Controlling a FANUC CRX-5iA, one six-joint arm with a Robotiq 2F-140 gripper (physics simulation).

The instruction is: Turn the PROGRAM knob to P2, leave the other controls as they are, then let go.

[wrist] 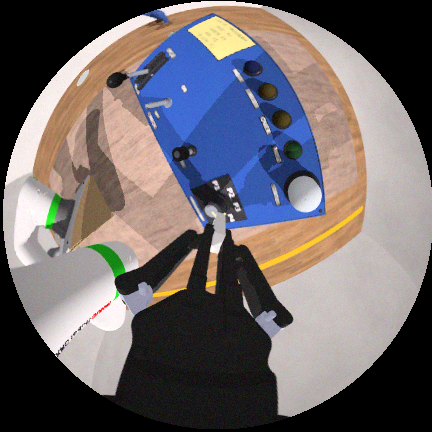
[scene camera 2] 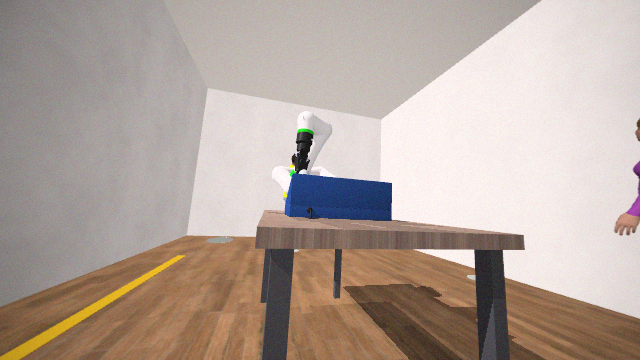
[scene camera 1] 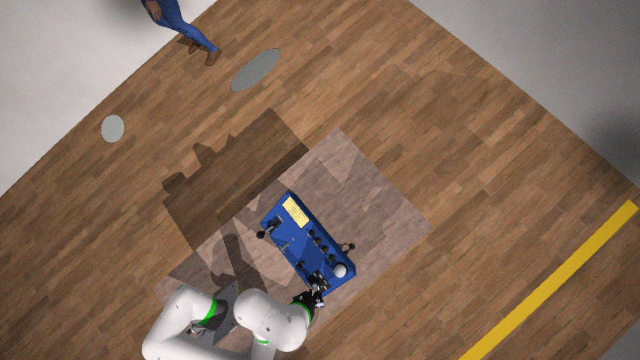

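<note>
The PROGRAM knob is dark with a grey top and a small yellow mark, on a black dial plate labelled P1 to P4, at the near corner of the blue control box. Its top lies partly behind the fingertips, and which label it points to I cannot tell. My gripper is shut with nothing between its fingers. Its tips are right at the knob's top in the wrist view; whether they touch it is unclear. In scene camera 2, the box hides the knob.
Beside the dial are a small black knob and a big white dome. Coloured buttons, a green one among them, a toggle and a ball-ended lever stand farther along. The box sits on a table.
</note>
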